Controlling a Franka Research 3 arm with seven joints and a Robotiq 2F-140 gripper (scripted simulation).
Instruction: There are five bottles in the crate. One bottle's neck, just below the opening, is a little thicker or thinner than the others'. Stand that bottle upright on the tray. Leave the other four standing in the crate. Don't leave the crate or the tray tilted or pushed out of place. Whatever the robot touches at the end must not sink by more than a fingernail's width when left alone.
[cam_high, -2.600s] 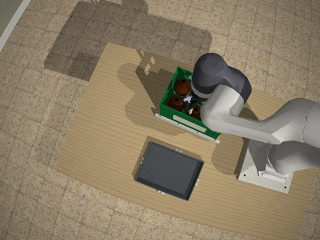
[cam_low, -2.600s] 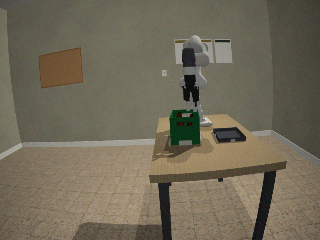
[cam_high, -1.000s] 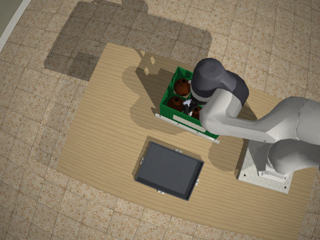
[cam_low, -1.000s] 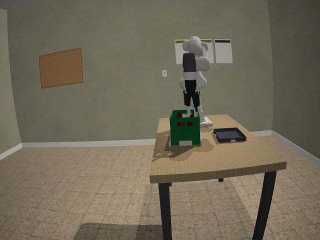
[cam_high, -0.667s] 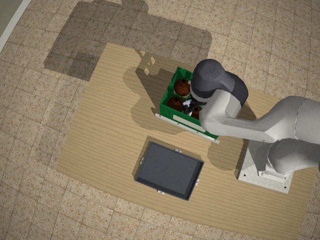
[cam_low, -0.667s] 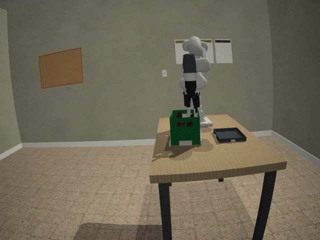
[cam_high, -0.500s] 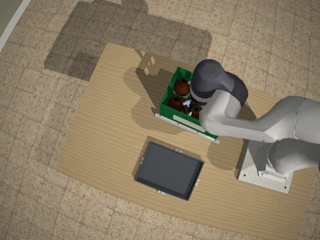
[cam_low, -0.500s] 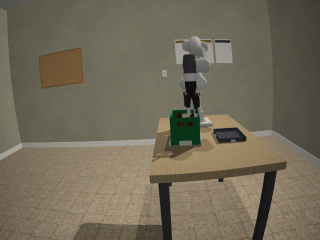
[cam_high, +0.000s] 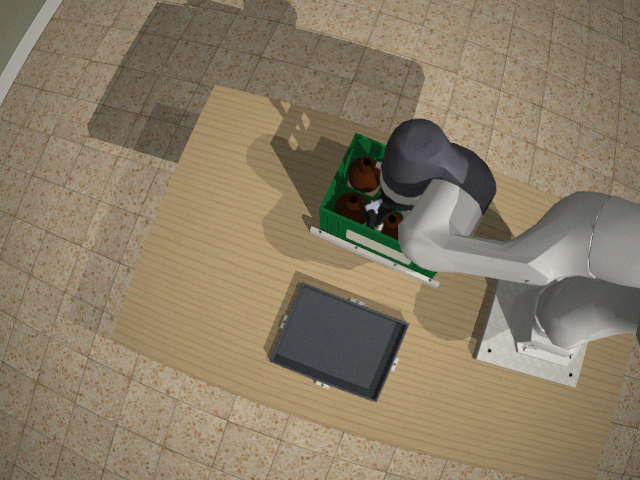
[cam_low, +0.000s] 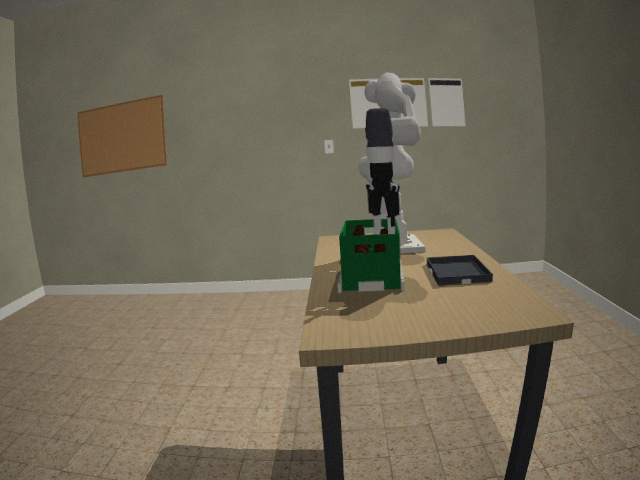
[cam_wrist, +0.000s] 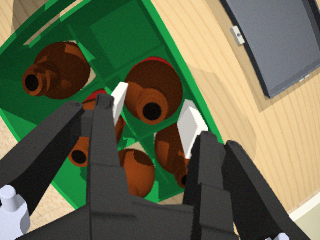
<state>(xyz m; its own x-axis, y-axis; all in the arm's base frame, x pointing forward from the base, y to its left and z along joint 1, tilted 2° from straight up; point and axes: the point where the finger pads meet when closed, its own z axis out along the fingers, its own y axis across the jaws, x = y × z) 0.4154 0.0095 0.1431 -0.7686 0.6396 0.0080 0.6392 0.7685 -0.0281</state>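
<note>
The glass bottle is 9 cm below my hand. Also, from my hand: green crate (1 cm ahead, 5 cm to the right, 9 cm below); dark grey tray (3 cm behind, 26 cm to the left, 16 cm below).
</note>
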